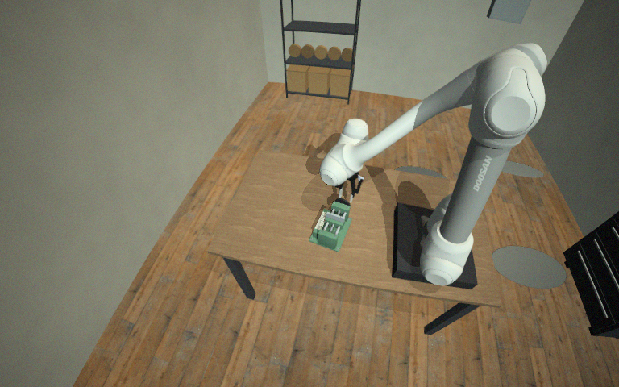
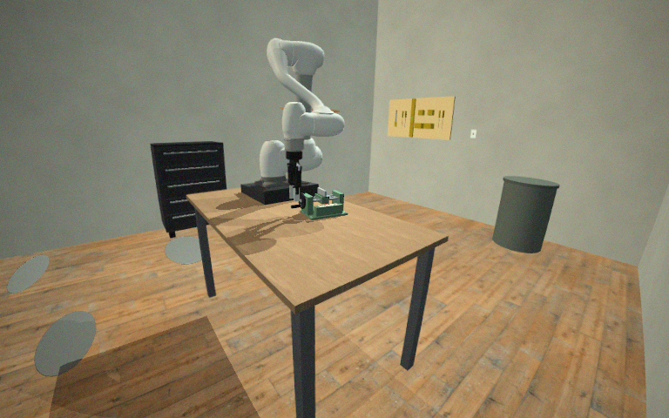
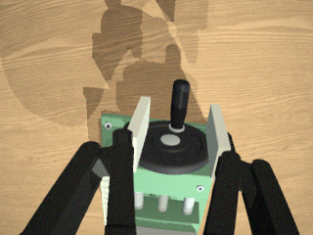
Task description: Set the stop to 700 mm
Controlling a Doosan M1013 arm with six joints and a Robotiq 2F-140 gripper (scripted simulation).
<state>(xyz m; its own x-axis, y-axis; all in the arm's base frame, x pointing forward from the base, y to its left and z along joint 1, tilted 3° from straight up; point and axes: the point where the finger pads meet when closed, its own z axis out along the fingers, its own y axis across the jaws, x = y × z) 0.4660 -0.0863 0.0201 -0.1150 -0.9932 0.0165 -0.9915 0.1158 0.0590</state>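
The black crank handle is 60 mm below my hand. Also, from my hand: green stop fixture 140 mm to the left, 30 mm ahead, 20 mm below.
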